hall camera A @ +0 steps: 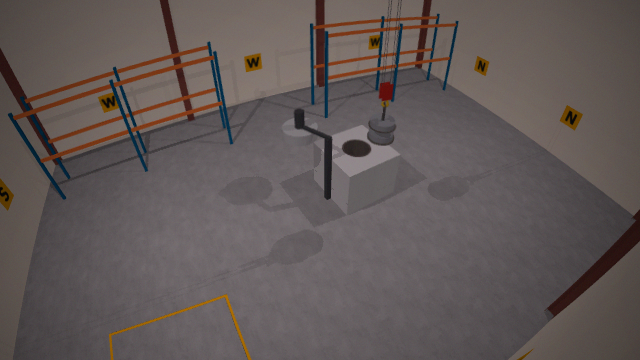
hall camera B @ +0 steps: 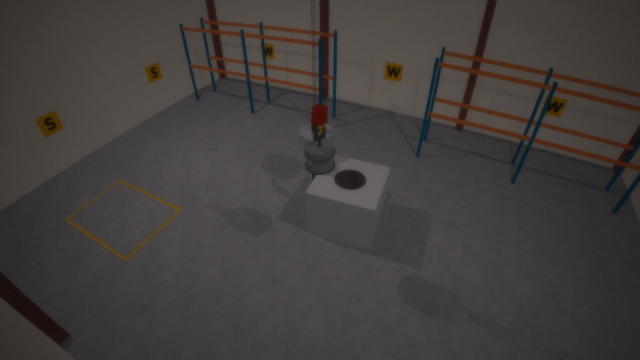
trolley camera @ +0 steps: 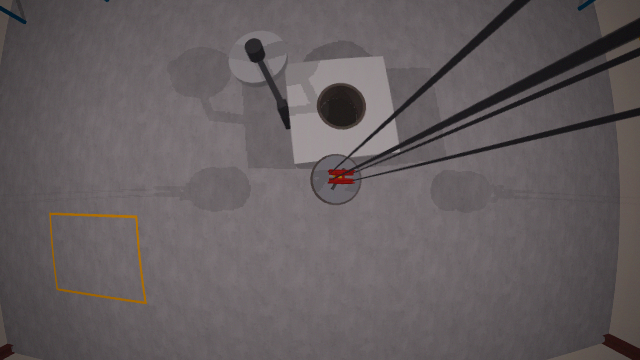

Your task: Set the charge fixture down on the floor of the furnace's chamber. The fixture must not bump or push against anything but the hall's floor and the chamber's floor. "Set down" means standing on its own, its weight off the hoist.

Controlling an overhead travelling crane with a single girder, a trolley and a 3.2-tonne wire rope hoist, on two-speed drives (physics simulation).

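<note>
The charge fixture (hall camera A: 381,135) (hall camera B: 320,164) (trolley camera: 325,194), a grey round body with two bulges, hangs upright in the air from my hook. My hook (hall camera A: 385,104) (hall camera B: 320,131) (trolley camera: 340,176), under the red block, is engaged with the fixture's stem. The furnace (hall camera A: 372,185) (hall camera B: 340,215) (trolley camera: 372,75) is a white box; its round chamber opening (hall camera A: 356,148) (hall camera B: 350,179) (trolley camera: 341,106) is uncovered. In the trolley view the fixture is below the opening, overlapping the furnace's lower edge. Its exact clearance there is unclear. The chamber's floor is too dark to make out.
The round lid (hall camera A: 291,129) (hall camera B: 304,133) (trolley camera: 239,62) is swung aside on a dark arm (hall camera A: 315,132) (trolley camera: 270,82) with a post (hall camera A: 328,172) beside the furnace. A yellow outline (hall camera A: 167,315) (hall camera B: 96,239) (trolley camera: 93,215) marks the floor. Blue-orange racks (hall camera A: 326,75) (hall camera B: 247,72) stand along the W wall.
</note>
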